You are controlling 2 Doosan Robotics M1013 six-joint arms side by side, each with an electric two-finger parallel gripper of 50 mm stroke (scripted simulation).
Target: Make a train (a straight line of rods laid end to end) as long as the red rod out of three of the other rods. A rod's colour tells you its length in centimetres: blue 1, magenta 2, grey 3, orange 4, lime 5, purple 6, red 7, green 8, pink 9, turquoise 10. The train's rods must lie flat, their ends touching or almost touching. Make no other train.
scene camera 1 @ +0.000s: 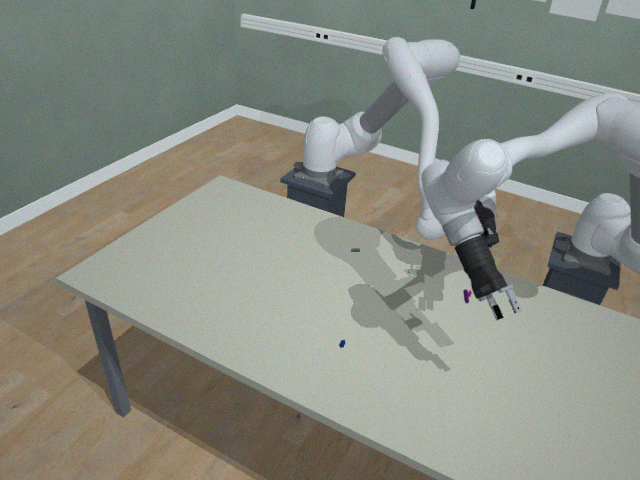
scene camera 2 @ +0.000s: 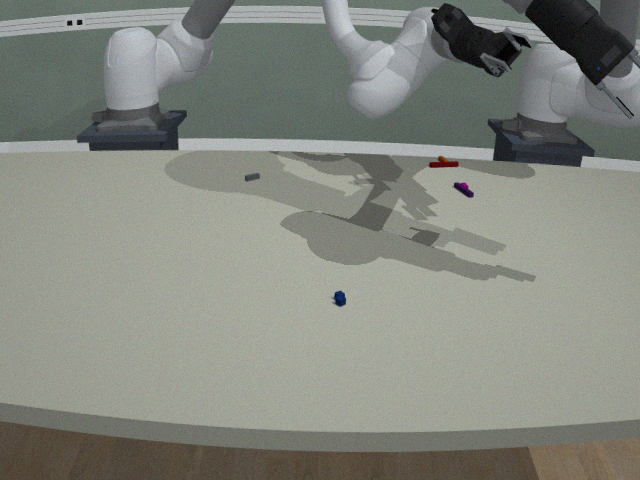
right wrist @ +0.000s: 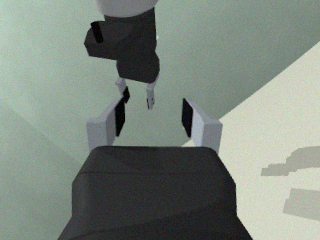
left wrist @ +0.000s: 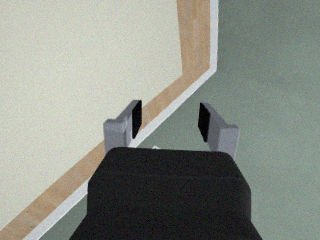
Scene:
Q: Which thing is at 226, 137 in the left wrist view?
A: My left gripper.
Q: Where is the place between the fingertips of my right gripper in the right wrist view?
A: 153, 109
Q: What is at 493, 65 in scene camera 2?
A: My right gripper.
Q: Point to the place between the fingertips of my left gripper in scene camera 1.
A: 509, 315

